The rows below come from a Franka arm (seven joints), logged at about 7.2 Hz.
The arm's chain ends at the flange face. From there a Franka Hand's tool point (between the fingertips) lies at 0.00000 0.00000 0.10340 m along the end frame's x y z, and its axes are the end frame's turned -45 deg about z.
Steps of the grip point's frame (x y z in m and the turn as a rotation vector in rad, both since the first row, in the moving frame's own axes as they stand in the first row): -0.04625, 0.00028, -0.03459, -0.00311, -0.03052, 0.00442; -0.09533, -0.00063, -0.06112, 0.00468, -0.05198, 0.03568; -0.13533, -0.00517, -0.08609, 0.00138, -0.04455, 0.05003; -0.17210, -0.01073, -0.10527, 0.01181, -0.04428, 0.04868; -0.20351, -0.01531, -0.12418, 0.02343, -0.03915, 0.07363; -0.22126, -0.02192, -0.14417, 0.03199, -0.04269, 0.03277
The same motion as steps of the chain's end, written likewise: -0.03050, 0.03045, -0.03454, -0.02378, -0.01938, 0.00442; -0.06365, 0.06358, -0.06098, -0.03345, -0.04006, 0.03568; -0.09591, 0.08897, -0.08599, -0.03053, -0.03248, 0.05003; -0.12512, 0.11183, -0.10516, -0.02296, -0.03966, 0.04868; -0.15012, 0.13210, -0.12407, -0.01112, -0.04425, 0.07363; -0.16648, 0.14026, -0.14402, -0.00757, -0.05281, 0.03277
